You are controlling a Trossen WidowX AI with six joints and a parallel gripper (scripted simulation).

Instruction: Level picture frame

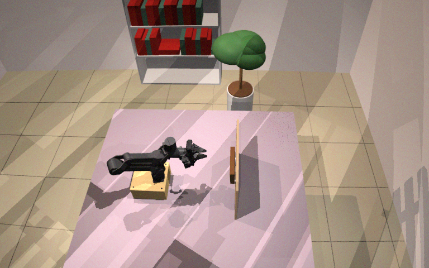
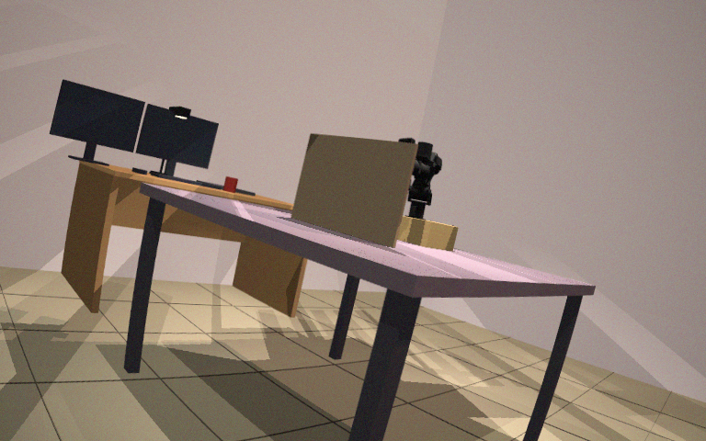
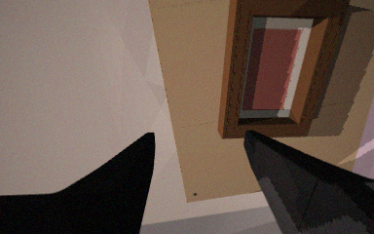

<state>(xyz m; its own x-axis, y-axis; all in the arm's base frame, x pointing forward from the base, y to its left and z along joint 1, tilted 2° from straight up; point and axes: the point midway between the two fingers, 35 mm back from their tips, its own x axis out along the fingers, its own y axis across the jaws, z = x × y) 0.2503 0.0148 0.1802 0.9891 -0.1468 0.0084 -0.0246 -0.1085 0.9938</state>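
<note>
Right now the picture frame is 150 mm ahead of my gripper tip, 10 mm to the right of it and 110 mm below it. Round my gripper tip: wooden wall board 150 mm ahead, 30 mm to the right, 120 mm below.
</note>
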